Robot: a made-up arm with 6 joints.
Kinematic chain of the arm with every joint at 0, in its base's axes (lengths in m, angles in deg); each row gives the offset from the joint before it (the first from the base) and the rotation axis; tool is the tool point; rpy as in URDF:
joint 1: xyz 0 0 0.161 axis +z
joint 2: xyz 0 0 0 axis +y
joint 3: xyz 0.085 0 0.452 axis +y
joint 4: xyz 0.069 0 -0.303 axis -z
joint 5: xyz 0 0 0 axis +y
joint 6: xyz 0.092 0 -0.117 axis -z
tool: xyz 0 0 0 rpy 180 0 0
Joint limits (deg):
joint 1: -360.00..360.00
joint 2: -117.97..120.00
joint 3: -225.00..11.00
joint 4: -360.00..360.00
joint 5: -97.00..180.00
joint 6: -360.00..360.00
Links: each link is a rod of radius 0.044 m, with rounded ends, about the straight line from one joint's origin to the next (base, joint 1, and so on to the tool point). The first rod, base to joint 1, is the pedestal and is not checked.
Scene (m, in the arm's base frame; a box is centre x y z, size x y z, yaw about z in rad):
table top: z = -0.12
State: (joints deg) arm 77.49 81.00 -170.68 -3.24 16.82 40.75
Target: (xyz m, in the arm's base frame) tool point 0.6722 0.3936 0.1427
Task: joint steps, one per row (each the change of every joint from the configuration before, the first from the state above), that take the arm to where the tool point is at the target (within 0.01 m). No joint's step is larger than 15 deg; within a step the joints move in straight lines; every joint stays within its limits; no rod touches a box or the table.
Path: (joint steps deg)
1: -9.37 -6.11 13.28 -0.36 7.52 0.00
2: -9.38 -6.12 13.27 -0.36 7.51 0.00
3: -9.37 -6.11 13.28 -0.37 7.52 0.00
4: -9.38 -6.12 13.28 -0.36 7.52 0.00
5: -9.37 -6.11 13.28 -0.36 7.52 0.00

